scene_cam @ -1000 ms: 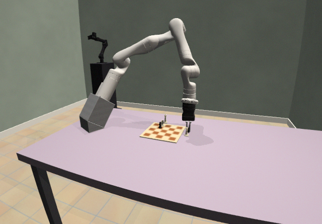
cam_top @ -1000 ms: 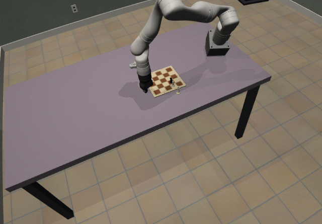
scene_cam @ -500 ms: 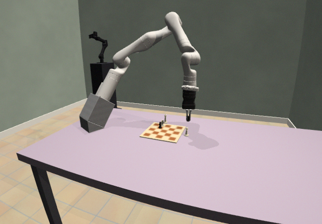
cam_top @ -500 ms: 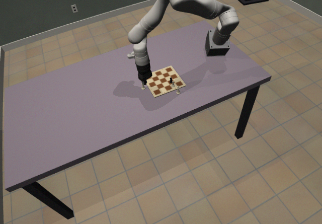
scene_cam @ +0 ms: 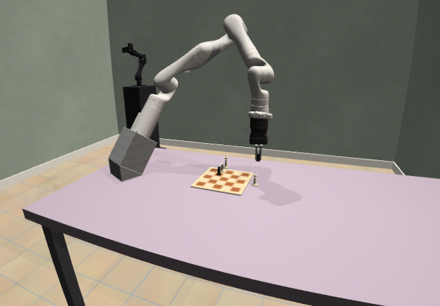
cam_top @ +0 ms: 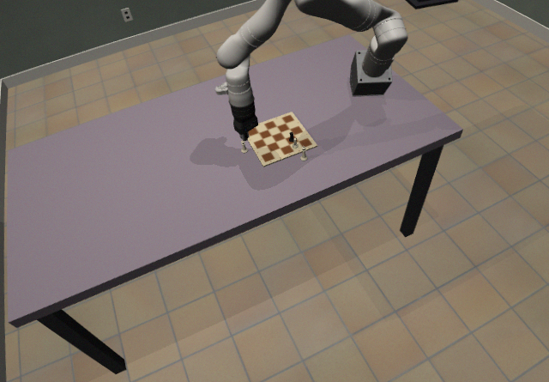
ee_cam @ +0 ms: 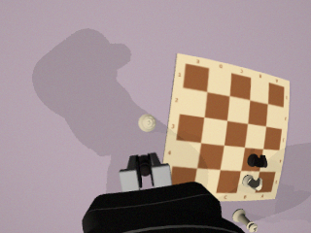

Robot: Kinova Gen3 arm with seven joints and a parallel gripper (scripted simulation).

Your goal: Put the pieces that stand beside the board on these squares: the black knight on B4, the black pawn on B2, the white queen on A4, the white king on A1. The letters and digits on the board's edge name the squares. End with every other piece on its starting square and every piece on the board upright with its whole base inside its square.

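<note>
The black pawn lies 10 mm below my hand. From my hand the other things lie so: chessboard: 130 mm behind, 60 mm to the right, 120 mm below; black knight: 180 mm behind, 30 mm to the right, 100 mm below.
</note>
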